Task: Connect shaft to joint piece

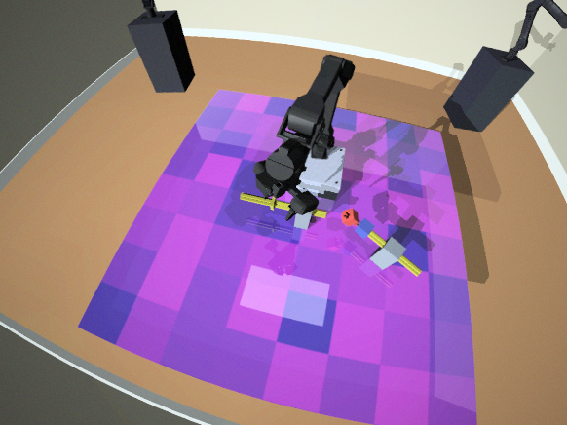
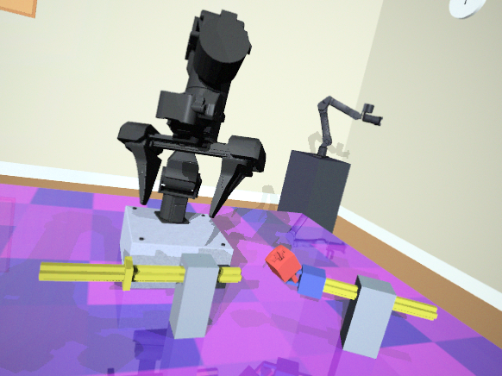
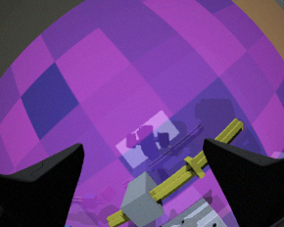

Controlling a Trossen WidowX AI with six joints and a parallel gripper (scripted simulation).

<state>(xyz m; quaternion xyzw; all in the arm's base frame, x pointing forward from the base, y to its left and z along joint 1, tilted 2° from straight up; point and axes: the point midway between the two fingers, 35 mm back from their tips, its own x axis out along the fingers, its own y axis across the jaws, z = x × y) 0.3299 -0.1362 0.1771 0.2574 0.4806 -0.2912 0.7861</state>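
The red joint piece lies 5 cm behind my gripper tip, 24 cm to the left of it and 11 cm below it.
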